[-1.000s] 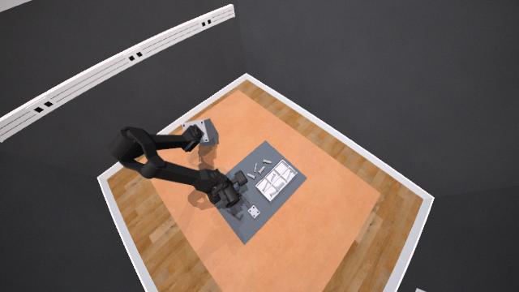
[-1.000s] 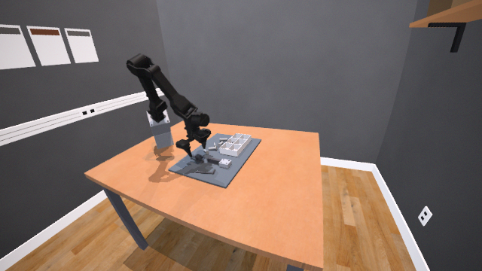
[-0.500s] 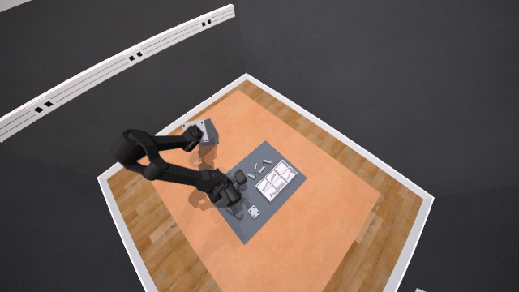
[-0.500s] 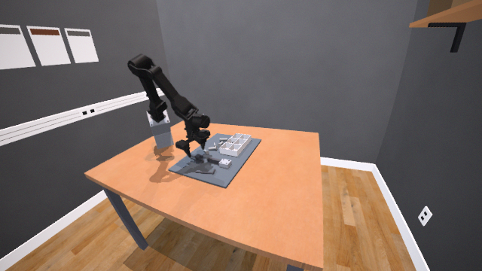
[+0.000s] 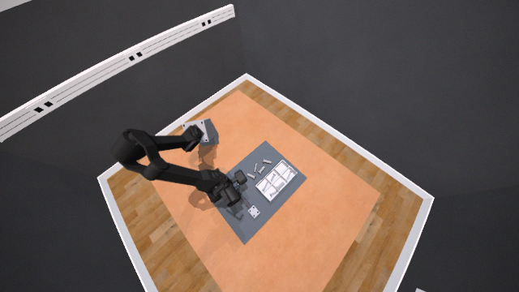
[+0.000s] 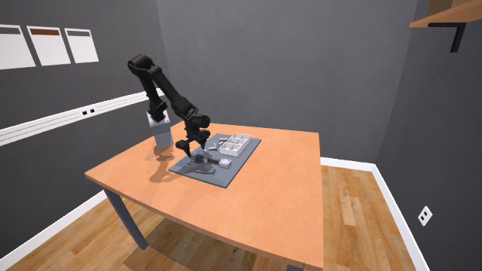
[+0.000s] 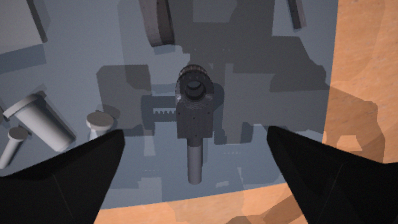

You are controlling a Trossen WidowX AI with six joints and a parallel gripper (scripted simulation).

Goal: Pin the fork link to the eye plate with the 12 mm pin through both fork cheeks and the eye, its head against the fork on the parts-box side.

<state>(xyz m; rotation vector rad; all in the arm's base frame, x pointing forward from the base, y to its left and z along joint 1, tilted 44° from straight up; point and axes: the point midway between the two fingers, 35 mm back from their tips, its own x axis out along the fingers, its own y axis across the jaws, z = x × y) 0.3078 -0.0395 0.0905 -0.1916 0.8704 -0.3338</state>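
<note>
Right now the dark fork link is 60 mm below my hand. Also, from my hand: thick headed pin (20 mm ahead, 120 mm to the left, 70 mm below); then dark flat bar (80 mm ahead, 70 mm below); then thin dark bar (110 mm ahead, 80 mm to the right, 80 mm below).
</note>
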